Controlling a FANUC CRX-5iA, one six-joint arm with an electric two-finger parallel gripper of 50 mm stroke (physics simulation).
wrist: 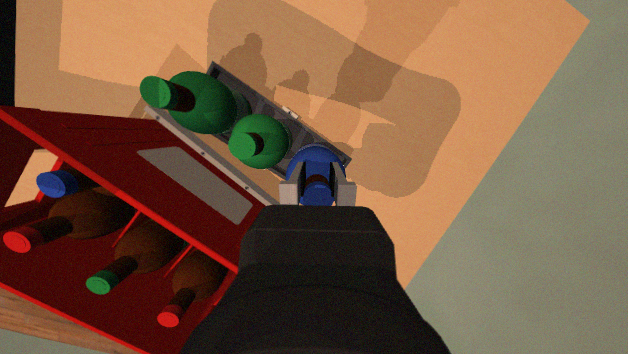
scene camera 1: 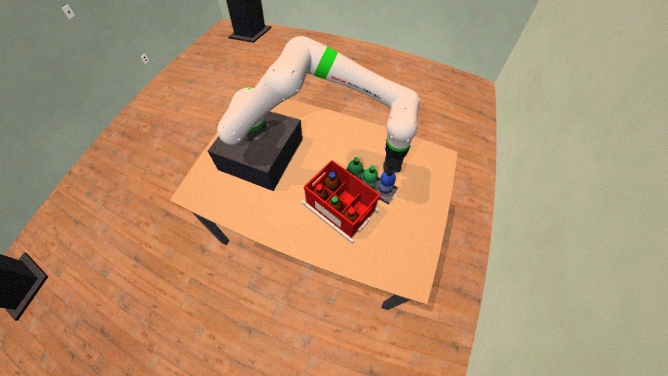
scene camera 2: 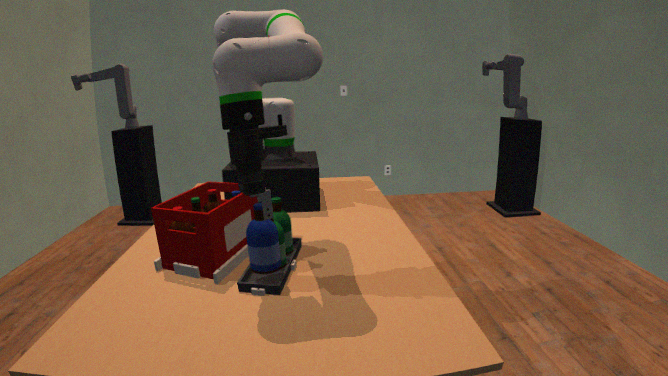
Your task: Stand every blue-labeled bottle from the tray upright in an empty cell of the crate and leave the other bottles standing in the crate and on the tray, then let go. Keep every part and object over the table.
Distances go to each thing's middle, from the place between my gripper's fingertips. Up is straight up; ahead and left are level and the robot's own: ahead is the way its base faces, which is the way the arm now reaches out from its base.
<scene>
I see the blue-labeled bottle (scene camera 2: 262, 235) 50 mm below my hand, 10 mm to the right of it and 10 mm ahead of it.
</scene>
